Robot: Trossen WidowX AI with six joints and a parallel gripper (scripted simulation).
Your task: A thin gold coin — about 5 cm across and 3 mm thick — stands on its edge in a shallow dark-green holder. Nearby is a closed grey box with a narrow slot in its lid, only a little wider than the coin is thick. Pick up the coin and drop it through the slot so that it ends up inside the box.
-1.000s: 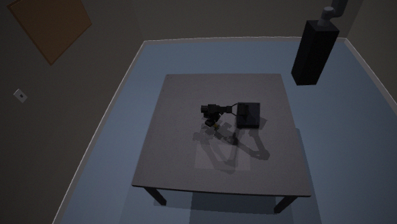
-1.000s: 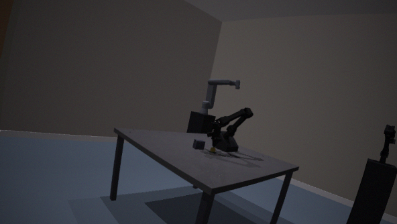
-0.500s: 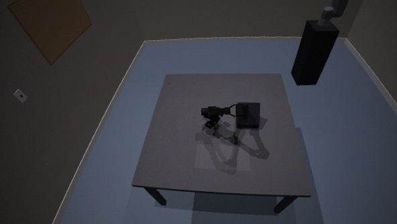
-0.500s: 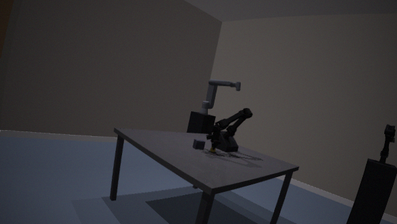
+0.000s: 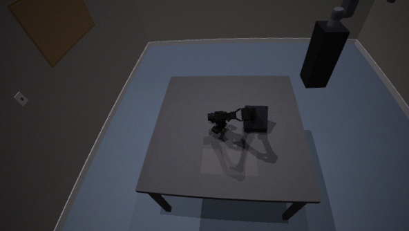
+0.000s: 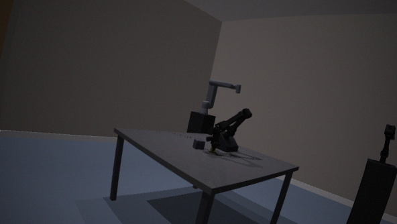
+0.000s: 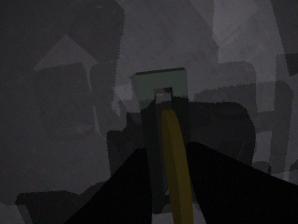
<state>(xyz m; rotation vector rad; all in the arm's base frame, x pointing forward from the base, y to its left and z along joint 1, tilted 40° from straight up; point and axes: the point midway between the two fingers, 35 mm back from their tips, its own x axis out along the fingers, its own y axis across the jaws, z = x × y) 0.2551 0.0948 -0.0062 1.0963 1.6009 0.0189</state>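
My gripper tip is now 1 cm below the gold coin.
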